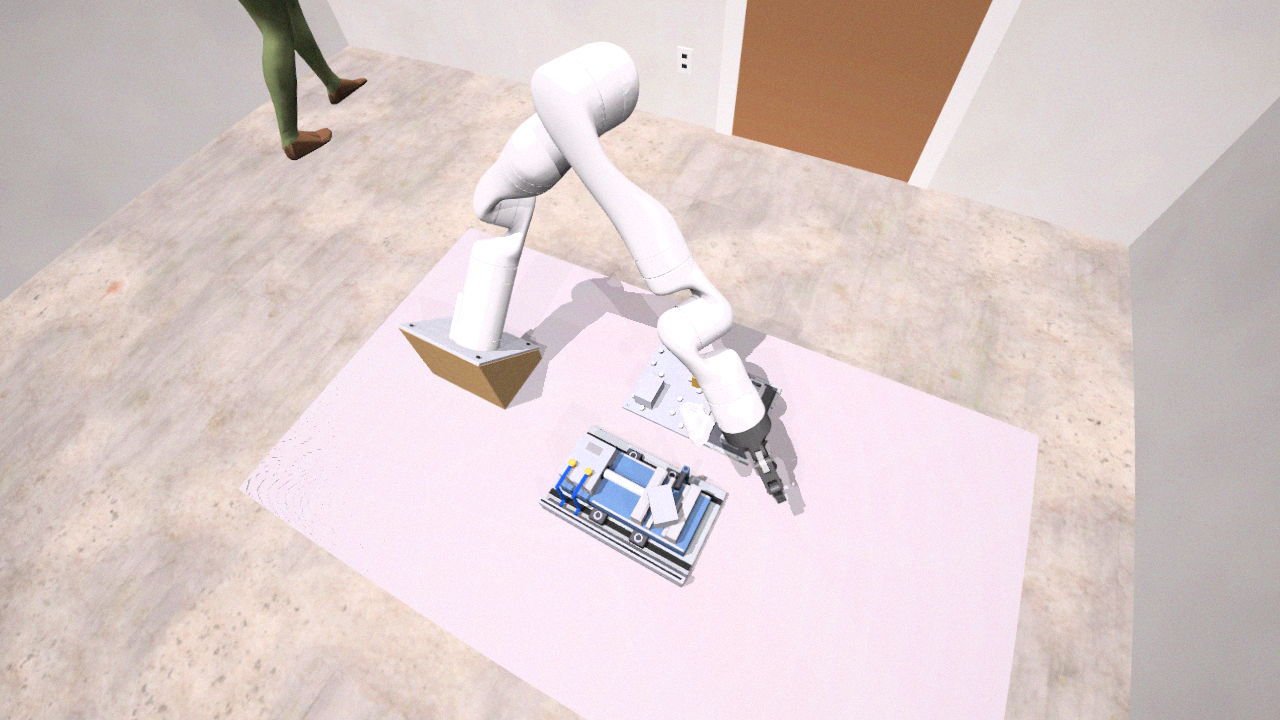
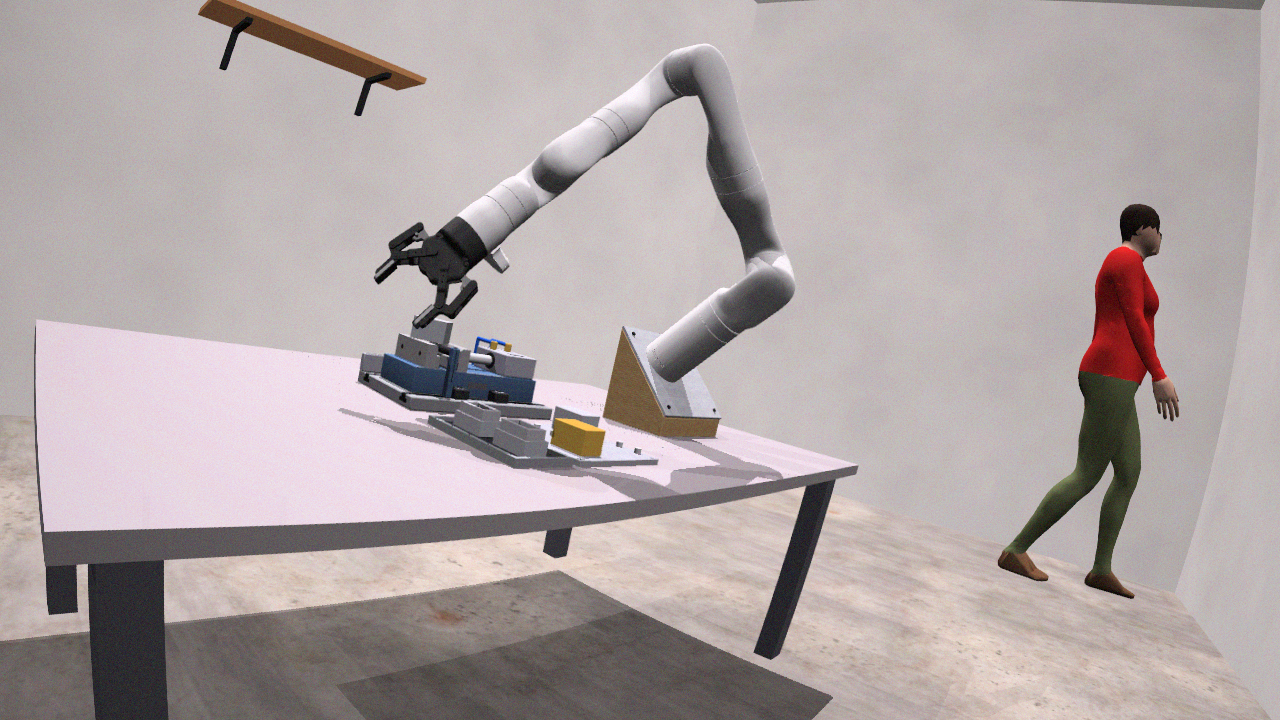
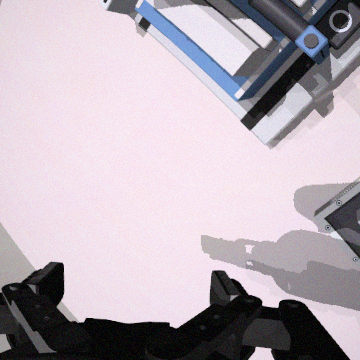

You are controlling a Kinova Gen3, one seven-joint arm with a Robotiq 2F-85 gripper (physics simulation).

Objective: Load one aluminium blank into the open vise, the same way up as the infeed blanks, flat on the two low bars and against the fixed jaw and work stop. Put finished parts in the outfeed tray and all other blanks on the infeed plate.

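Frame: origin at the arm's base, x left, y back, z up, level; metres.
Where they show: gripper, fingertip midpoint: (image 1: pixel 773 482) (image 2: pixel 394 303) (image 3: pixel 136 282); arm's base at its link origin: (image 1: pixel 476 342) (image 2: pixel 662 363).
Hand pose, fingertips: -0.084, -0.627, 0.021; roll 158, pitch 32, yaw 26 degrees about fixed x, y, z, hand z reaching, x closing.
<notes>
Things, the pixels of their top centre, and the offset from my fingertips, as dx, dy, dz. "pt": a spot on its surface instead. Level surfaces: height alone.
- grey vise at its top centre: (image 2: pixel 464 344) (image 1: pixel 631 486) -0.073, +0.226, -0.052
- light grey aluminium blank at its top centre: (image 2: pixel 434 318) (image 1: pixel 662 503) -0.091, +0.161, -0.019
- pegged infeed plate at a spot on its surface: (image 2: pixel 626 453) pt +0.259, +0.267, -0.143
- grey blank at its top centre: (image 2: pixel 577 410) (image 1: pixel 649 386) +0.151, +0.280, -0.107
- yellow block at its top centre: (image 2: pixel 580 424) (image 1: pixel 706 369) +0.230, +0.180, -0.107
- dark outfeed tray at a spot on its surface: (image 3: pixel 332 204) pt +0.076, +0.062, -0.139
- farther at its top centre: (image 2: pixel 523 424) (image 1: pixel 753 390) +0.218, +0.076, -0.110
- table at its surface level: dz -0.151
The blue and grey vise (image 1: pixel 616 495) (image 2: pixel 416 376) (image 3: pixel 190 52) is open on the table. A light grey aluminium blank (image 1: pixel 663 504) (image 2: pixel 433 331) sits askew at its jaws and rises above them; its underside is hidden. My gripper (image 1: pixel 778 490) (image 2: pixel 401 299) (image 3: pixel 136 282) is open and empty, above the table beside the vise's fixed-jaw end. On the pegged infeed plate (image 2: pixel 626 453) are a grey blank (image 1: pixel 648 391) (image 2: pixel 575 414) and a yellow block (image 1: pixel 694 381) (image 2: pixel 579 437). The dark outfeed tray (image 3: pixel 332 204) beside it holds two grey stepped parts, one nearer the vise (image 2: pixel 476 418) and one farther (image 2: pixel 522 437).
Blue hoses with yellow fittings (image 1: pixel 572 463) stand up at the vise's far end. The arm's wedge-shaped base (image 1: pixel 465 362) (image 2: pixel 662 394) stands on the table (image 1: pixel 859 573) (image 2: pixel 223 447). A person (image 1: pixel 281 71) (image 2: pixel 1129 313) is on the floor away from the table.
</notes>
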